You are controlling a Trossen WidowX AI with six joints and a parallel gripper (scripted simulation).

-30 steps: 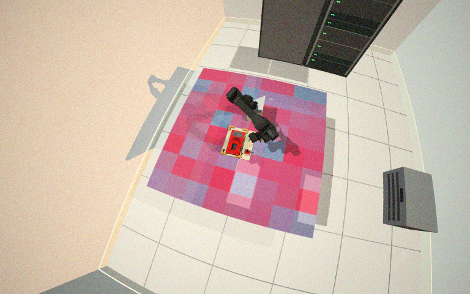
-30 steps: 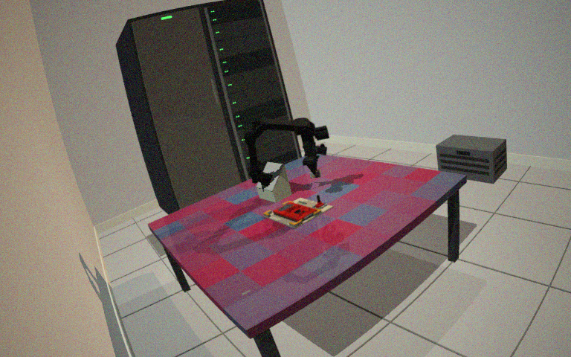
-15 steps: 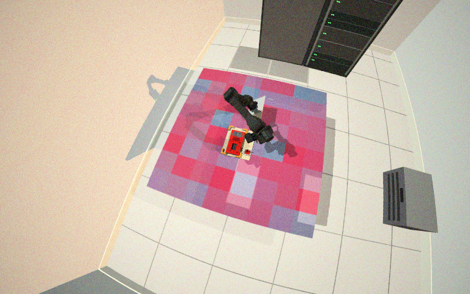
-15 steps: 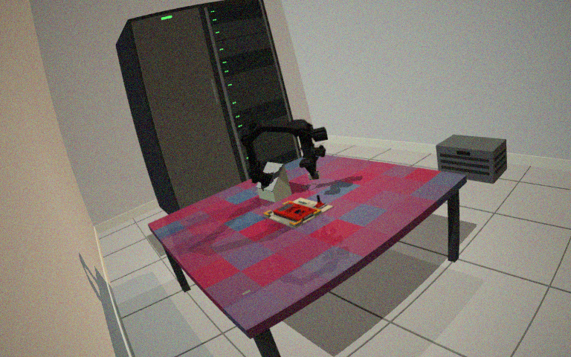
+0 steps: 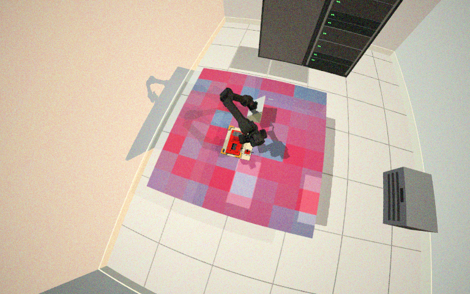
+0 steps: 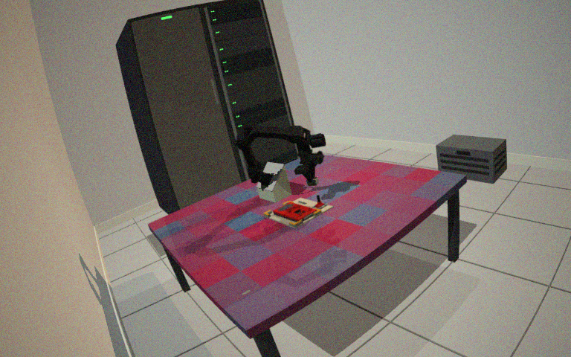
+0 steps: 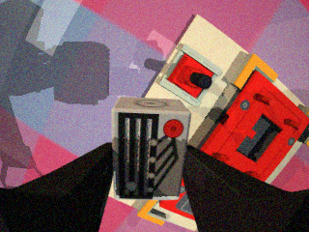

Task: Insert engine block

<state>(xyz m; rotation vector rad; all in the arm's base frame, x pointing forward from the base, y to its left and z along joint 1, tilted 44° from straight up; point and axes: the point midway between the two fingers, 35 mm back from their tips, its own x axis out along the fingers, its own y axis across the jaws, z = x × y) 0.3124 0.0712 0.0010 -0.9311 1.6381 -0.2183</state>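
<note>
Right now my gripper tip is 10 mm past the beige fixture plate, 120 mm to the left of it and 110 mm above it. From my gripper tip the other things lie so: grey engine block: 10 mm below.
</note>
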